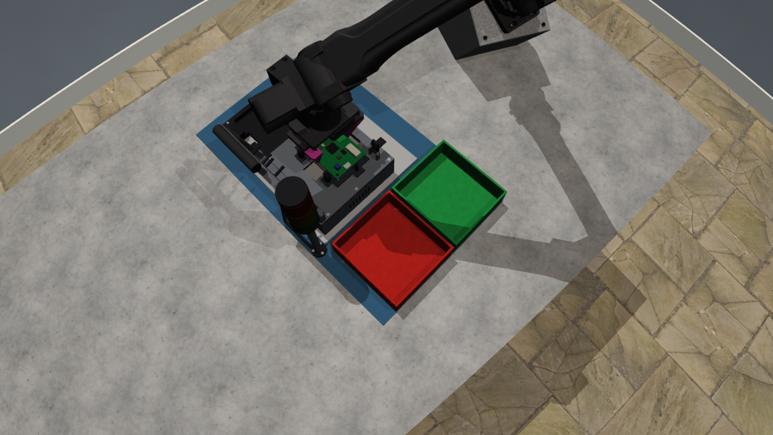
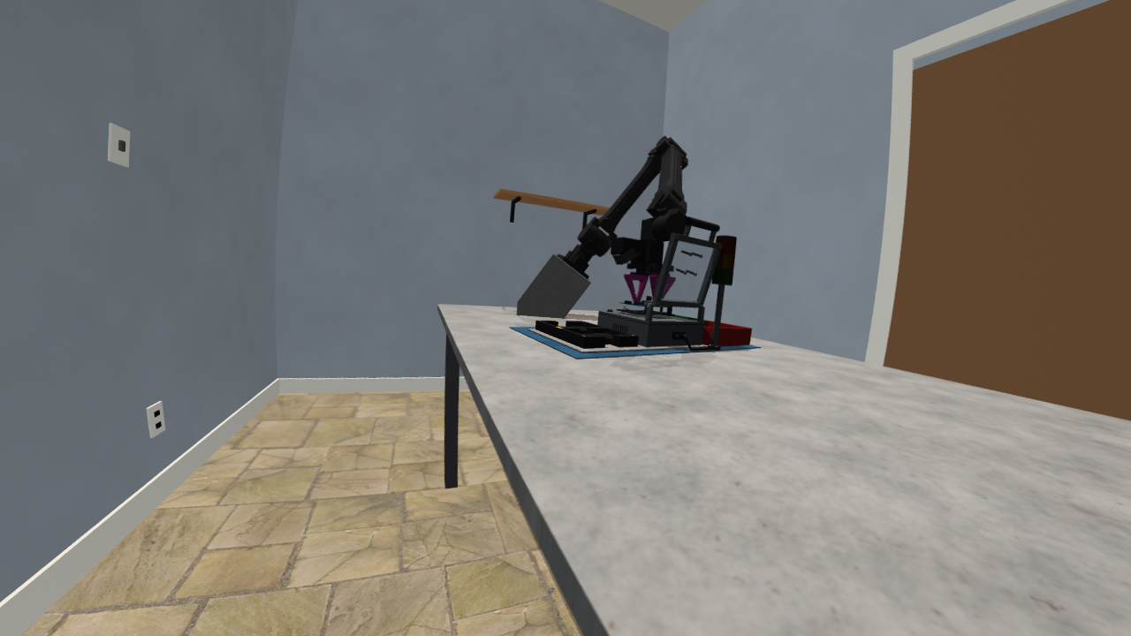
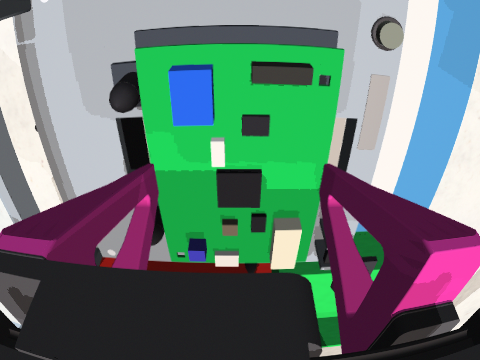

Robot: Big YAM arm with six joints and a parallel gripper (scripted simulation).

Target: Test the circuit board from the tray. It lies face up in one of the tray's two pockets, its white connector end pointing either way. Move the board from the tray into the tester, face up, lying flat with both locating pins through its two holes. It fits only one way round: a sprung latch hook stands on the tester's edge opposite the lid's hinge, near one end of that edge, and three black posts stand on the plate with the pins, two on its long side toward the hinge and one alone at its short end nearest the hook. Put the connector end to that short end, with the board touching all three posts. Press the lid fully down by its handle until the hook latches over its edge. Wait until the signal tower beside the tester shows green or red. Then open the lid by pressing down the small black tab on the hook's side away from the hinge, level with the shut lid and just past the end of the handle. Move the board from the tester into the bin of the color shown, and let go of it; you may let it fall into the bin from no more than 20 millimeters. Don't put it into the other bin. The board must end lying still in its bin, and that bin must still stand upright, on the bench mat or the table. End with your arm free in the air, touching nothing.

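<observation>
Right now the green circuit board is right at my hand. Also, from my hand: clear lid: 12 cm ahead, 9 cm above, 3 cm to the left; tester plate: 2 cm below, 1 cm to the left, 1 cm ahead; latch hook: 7 cm behind, 4 cm to the left.
</observation>
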